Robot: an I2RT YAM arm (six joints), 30 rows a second.
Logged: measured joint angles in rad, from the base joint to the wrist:
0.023, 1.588, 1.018, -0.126, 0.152, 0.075
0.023, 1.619, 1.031, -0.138, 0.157, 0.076
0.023, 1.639, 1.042, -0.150, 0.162, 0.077
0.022, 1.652, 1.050, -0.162, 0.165, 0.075
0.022, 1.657, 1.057, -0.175, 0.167, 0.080
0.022, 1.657, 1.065, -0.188, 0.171, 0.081
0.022, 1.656, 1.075, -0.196, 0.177, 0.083
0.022, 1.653, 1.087, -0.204, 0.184, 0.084
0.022, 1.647, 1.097, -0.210, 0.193, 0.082
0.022, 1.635, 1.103, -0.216, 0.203, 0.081
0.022, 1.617, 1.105, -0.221, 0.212, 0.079
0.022, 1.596, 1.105, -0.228, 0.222, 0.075
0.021, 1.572, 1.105, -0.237, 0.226, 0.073
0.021, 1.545, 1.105, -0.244, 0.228, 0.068
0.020, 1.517, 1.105, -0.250, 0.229, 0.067
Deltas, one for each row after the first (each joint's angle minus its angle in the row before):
0.000, 0.031, 0.013, -0.012, 0.005, 0.001
0.000, 0.020, 0.011, -0.012, 0.005, 0.001
-0.001, 0.013, 0.008, -0.012, 0.003, -0.002
0.000, 0.005, 0.007, -0.013, 0.002, 0.005
0.000, 0.000, 0.008, -0.013, 0.004, 0.001
0.000, -0.001, 0.010, -0.008, 0.006, 0.002
0.000, -0.003, 0.012, -0.008, 0.007, 0.001
0.000, -0.006, 0.010, -0.006, 0.009, -0.002
0.000, -0.012, 0.006, -0.006, 0.010, -0.001
0.000, -0.018, 0.002, -0.005, 0.009, -0.002
0.000, -0.021, 0.000, -0.007, 0.010, -0.004
-0.001, -0.024, 0.000, -0.009, 0.004, -0.002
0.000, -0.027, 0.000, -0.007, 0.002, -0.005
-0.001, -0.028, 0.000, -0.006, 0.001, -0.001

